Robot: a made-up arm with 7 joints.
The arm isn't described. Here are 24 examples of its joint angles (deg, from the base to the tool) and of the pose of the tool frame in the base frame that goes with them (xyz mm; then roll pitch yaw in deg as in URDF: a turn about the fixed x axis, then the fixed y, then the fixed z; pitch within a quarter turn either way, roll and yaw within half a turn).
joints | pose
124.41 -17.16 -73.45 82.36 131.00 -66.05 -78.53 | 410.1 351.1 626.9 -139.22 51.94 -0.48
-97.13 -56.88 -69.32 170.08 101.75 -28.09 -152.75 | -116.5 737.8 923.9 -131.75 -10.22 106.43
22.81 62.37 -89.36 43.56 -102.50 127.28 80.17 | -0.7 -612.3 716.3 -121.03 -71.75 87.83
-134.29 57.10 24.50 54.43 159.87 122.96 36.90 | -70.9 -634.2 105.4 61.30 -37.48 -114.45
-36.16 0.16 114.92 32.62 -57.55 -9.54 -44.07 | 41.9 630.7 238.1 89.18 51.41 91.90
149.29 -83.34 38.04 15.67 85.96 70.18 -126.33 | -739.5 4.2 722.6 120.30 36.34 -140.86
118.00 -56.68 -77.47 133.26 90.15 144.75 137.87 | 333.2 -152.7 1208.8 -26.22 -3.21 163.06
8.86 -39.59 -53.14 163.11 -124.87 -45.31 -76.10 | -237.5 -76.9 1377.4 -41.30 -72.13 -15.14
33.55 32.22 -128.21 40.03 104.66 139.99 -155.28 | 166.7 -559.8 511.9 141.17 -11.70 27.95
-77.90 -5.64 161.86 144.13 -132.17 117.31 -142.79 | 163.4 162.7 1433.9 9.25 -3.91 -54.79
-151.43 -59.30 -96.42 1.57 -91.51 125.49 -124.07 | -345.1 27.5 147.4 -127.80 23.54 23.22
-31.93 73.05 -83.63 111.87 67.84 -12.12 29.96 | 112.1 -905.4 802.6 -154.24 -12.67 -98.32
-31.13 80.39 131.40 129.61 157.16 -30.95 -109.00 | 635.2 188.4 1034.3 -41.74 -30.70 52.34
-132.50 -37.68 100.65 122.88 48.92 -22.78 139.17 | 614.1 -116.0 1249.4 -28.99 -41.97 -18.48
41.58 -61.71 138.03 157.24 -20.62 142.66 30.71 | -646.2 -179.1 712.1 100.23 27.85 61.63
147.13 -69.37 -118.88 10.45 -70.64 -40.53 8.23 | -181.6 556.0 444.6 -132.45 -5.44 109.90
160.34 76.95 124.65 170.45 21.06 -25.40 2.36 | -896.3 315.4 647.6 -32.08 2.47 153.80
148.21 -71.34 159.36 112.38 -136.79 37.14 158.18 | 475.6 -667.7 97.1 169.26 8.03 -68.19
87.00 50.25 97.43 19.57 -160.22 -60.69 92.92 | -192.8 -338.5 391.2 -146.74 17.84 -50.58
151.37 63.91 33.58 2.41 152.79 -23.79 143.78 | 372.0 -174.3 279.6 -89.63 15.12 -8.60
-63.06 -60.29 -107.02 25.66 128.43 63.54 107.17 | -351.5 -642.8 294.1 141.10 -19.04 -129.94
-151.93 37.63 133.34 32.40 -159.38 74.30 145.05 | 717.2 -270.1 558.6 -165.13 -25.49 -52.89
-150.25 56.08 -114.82 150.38 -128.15 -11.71 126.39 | -825.5 11.2 1046.6 91.48 -31.79 164.35
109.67 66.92 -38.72 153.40 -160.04 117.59 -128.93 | -294.0 763.0 942.7 80.06 -57.30 -112.05
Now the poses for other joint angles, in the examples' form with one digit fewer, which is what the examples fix.
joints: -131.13 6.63 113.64 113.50 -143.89 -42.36 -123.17
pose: 595 -124 991 -85.2 6.9 7.2
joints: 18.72 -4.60 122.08 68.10 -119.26 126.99 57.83
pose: -384 591 743 145.9 -40.5 20.3
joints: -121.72 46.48 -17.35 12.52 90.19 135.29 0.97
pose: 88 -136 110 36.6 -25.5 -69.1
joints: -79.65 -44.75 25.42 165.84 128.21 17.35 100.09
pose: -85 481 1420 -92.2 -40.8 82.3
